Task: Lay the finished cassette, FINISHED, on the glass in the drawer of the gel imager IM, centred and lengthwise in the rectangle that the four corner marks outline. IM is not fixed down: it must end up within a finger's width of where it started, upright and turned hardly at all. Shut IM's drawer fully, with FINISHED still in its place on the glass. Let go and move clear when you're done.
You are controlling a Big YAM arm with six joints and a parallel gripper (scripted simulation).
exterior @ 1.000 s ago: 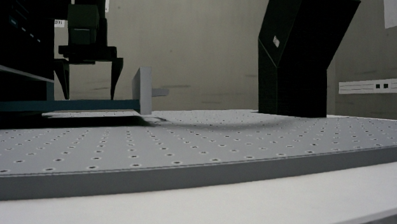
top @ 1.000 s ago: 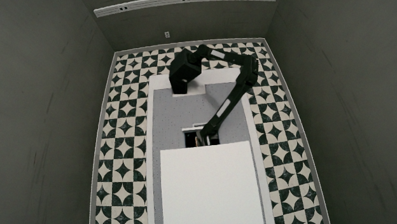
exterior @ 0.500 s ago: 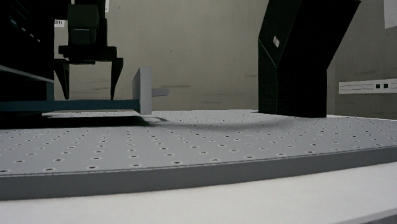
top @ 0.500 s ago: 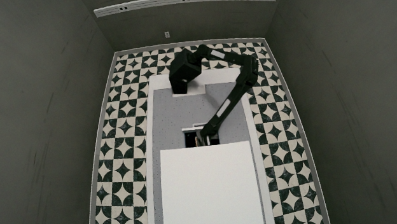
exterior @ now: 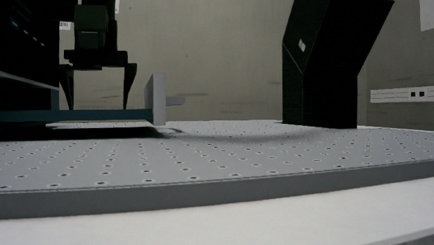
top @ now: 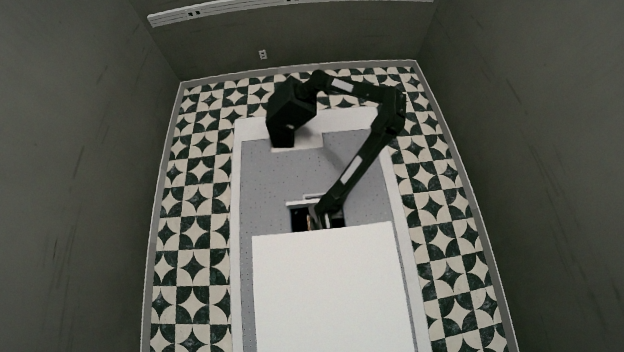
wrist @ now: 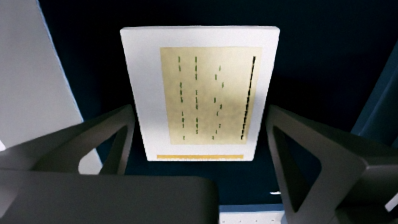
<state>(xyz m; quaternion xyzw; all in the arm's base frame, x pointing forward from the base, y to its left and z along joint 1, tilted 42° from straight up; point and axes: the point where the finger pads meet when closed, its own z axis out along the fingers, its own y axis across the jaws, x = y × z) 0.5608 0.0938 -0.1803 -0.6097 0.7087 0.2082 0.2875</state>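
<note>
Now: hand 10 mm above the cassette FINISHED. From my hand the other things lie so: drawer (20 mm ahead).
</note>
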